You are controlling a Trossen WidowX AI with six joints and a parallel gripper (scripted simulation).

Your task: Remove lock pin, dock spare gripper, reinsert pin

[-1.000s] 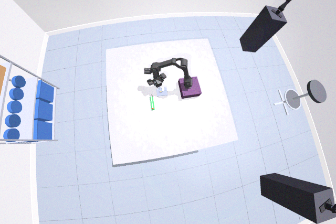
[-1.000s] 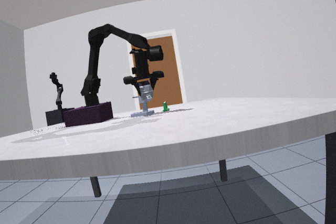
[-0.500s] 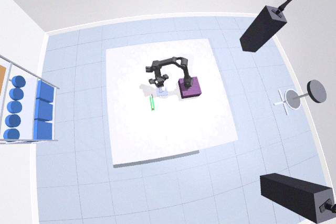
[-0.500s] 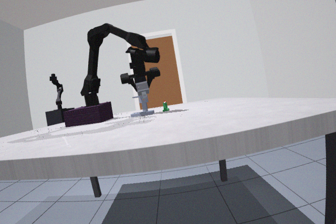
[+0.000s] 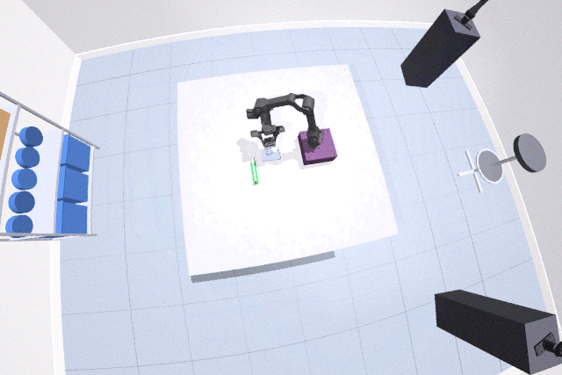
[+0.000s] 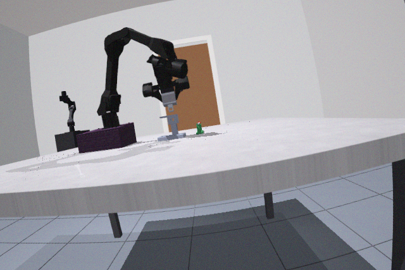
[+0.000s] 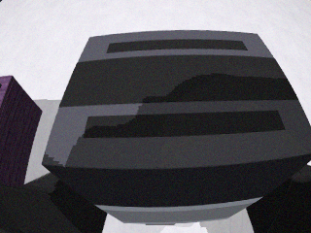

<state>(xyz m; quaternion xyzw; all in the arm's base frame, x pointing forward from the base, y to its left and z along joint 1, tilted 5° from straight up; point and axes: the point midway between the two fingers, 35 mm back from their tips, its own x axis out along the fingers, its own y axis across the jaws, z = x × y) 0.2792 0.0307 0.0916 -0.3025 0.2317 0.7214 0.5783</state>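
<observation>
The grey mount is 1 cm behind my gripper tip and 11 cm below it. From my gripper tip the other things lie so: spare gripper: 1 cm to the right, 1 cm above.
</observation>
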